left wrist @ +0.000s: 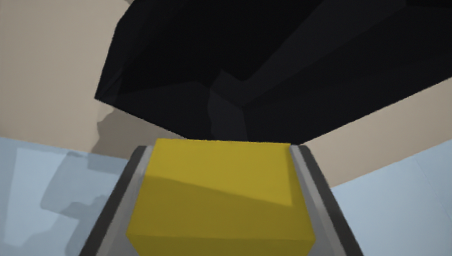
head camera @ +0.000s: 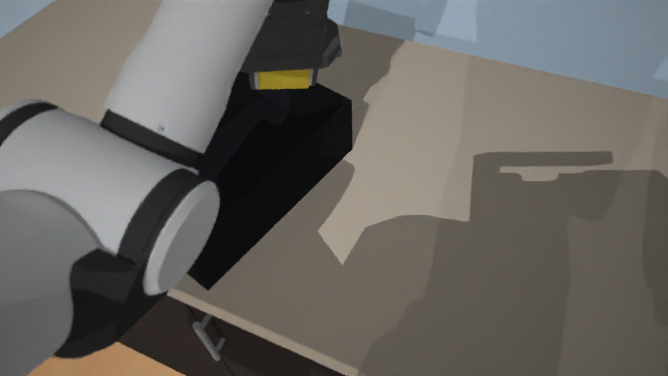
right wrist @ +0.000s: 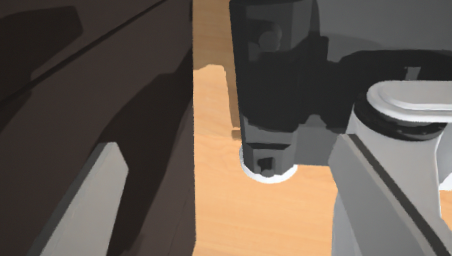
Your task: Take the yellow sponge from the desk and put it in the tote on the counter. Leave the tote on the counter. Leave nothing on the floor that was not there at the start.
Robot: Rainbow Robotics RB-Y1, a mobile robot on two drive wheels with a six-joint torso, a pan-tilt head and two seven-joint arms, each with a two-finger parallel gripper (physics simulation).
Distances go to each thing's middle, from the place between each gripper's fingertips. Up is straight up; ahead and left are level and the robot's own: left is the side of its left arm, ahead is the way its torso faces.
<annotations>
I see the black tote (head camera: 272, 146) 30 mm behind my left hand, 80 mm to the left of it and 120 mm below it. Round my left hand: yellow sponge (head camera: 289, 79) (30 mm ahead, 10 mm to the left, 30 mm above).
The black tote lies 410 mm ahead of my right hand, 520 mm to the left of it and 390 mm above it. Round my right hand: yellow sponge 470 mm ahead, 440 mm to the left, 550 mm above.
</annotations>
